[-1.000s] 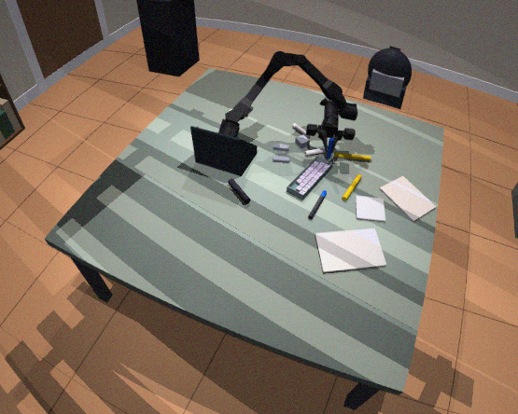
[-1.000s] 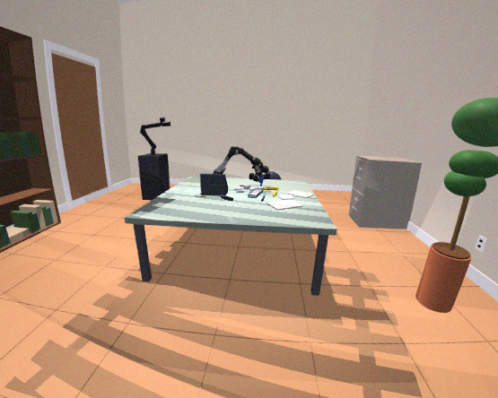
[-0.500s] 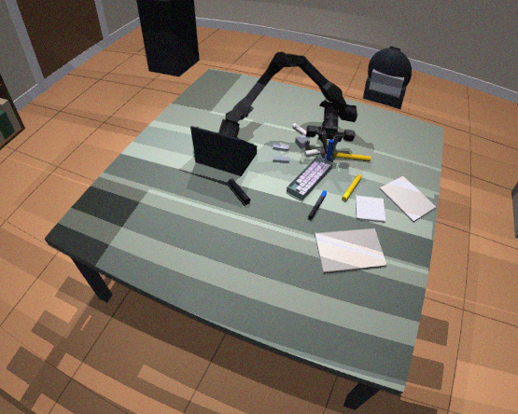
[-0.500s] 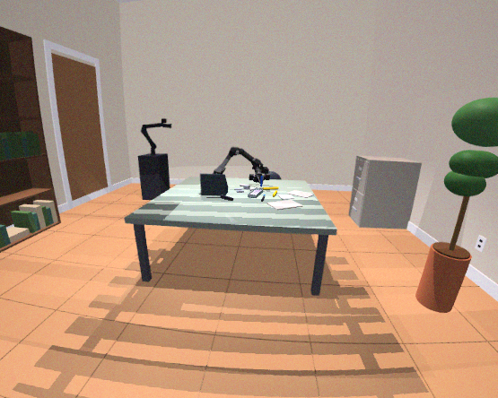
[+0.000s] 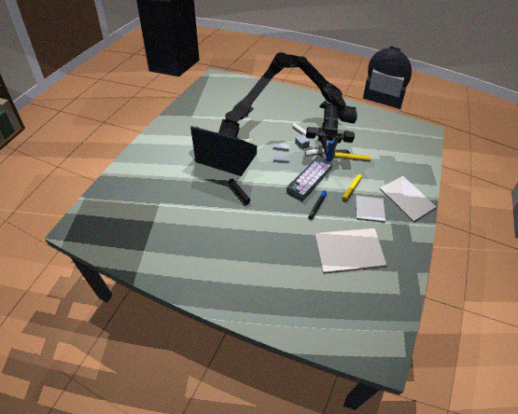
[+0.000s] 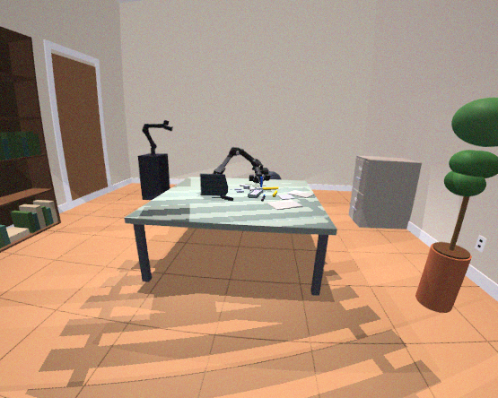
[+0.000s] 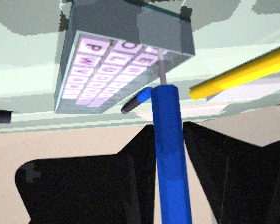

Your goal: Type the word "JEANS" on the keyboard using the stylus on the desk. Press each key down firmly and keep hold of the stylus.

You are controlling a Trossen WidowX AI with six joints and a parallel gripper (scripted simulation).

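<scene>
My gripper tip is now 17 cm to the left of the blue-capped black pen, 6 cm above it and 3 cm short of it. From my gripper tip the other things lie so: blue stylus (1 cm below); then grey stylus tip (5 cm below).
</scene>
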